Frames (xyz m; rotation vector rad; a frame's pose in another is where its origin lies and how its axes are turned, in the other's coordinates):
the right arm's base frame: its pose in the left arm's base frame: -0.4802 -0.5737 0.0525 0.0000 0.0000 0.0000
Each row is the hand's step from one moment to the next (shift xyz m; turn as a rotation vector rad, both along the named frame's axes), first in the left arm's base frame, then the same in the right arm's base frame.
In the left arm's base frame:
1: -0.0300 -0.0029 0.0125 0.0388 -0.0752 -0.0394
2: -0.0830 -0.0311 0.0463 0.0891 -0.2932 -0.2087
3: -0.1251 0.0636 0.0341 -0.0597 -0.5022 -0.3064
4: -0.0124 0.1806 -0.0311 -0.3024 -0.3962 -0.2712
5: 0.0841 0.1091 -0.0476 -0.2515 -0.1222 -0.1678
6: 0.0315 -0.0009 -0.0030 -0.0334 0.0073 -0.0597
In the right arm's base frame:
1: -0.0300 -0.0029 0.0125 0.0388 -0.0752 -0.0394
2: -0.0830 -0.0311 0.0463 0.0891 -0.2932 -0.2087
3: -0.1251 0.0636 0.0341 -0.0597 -0.5022 -0.3064
4: -0.0124 0.1806 -0.0311 -0.3024 -0.3962 -0.2712
5: 0.0841 0.1091 -0.0476 -0.2515 -0.1222 -0.1678
6: 0.0315 -0.0009 -0.0030 -0.0334 0.0073 -0.0597

